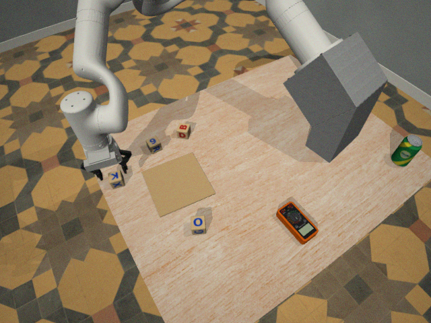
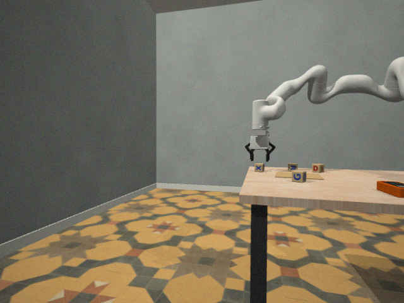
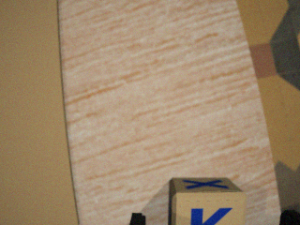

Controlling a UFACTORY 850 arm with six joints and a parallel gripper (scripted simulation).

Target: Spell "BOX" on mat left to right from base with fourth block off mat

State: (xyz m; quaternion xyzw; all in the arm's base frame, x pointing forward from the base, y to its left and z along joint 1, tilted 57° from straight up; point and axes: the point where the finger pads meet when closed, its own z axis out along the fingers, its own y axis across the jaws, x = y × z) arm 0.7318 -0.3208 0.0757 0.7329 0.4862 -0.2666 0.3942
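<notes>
Now: hand 5 cm above the X block. From my hand the other things lie so: B block (32 cm behind, 2 cm to the right, 5 cm below); O block (10 cm behind, 32 cm to the left, 5 cm below); tan mat (16 cm behind, 14 cm to the left, 7 cm below).
</notes>
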